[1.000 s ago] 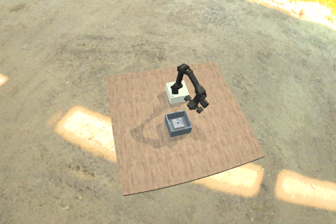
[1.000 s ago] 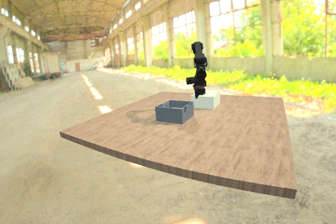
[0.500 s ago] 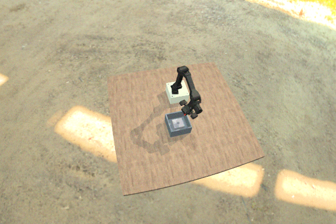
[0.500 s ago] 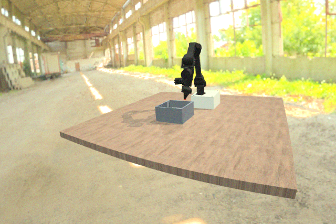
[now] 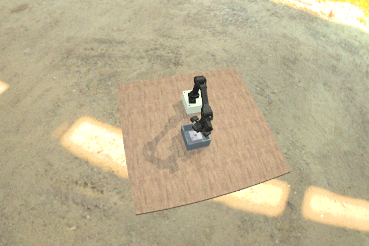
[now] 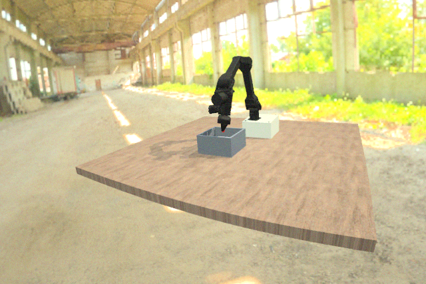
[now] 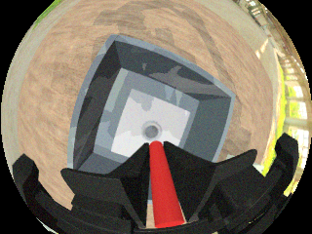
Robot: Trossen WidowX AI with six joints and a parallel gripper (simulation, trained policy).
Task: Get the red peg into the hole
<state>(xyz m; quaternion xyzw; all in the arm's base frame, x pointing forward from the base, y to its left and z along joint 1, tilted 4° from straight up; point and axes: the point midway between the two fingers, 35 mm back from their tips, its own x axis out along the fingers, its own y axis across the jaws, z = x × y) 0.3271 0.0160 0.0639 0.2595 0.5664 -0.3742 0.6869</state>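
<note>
My gripper tip is 10 mm to the right of the red peg and 30 mm below it. Round my gripper tip: grey box (10 mm to the right, 80 mm below); then pale plate (10 mm to the right, 60 mm below).
</note>
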